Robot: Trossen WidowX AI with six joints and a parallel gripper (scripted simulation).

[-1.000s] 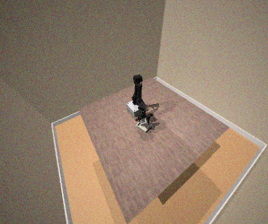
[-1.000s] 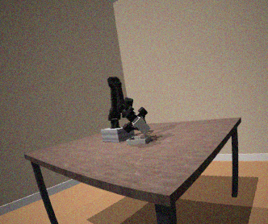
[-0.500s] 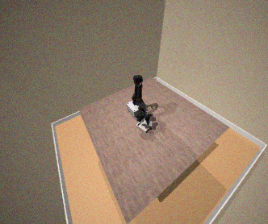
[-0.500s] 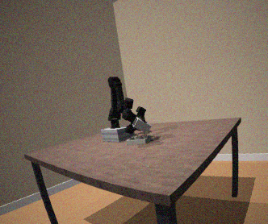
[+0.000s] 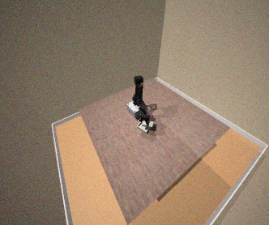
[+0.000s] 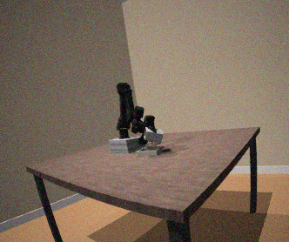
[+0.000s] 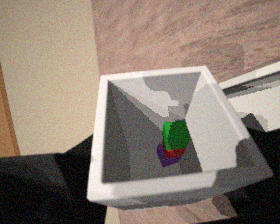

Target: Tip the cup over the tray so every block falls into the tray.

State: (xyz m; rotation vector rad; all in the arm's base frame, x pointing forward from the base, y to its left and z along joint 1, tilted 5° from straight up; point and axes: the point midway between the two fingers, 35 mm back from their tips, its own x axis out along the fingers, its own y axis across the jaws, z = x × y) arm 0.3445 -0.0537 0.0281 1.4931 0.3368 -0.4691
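The red block lies 20 mm to the left of my gripper tip, 20 mm below it and 10 mm behind it. From my gripper tip the other things lie so: white square cup (40 mm to the left, 10 mm behind); green block (20 mm behind, 10 mm to the left, 10 mm below); purple block (40 mm to the left, 20 mm below).
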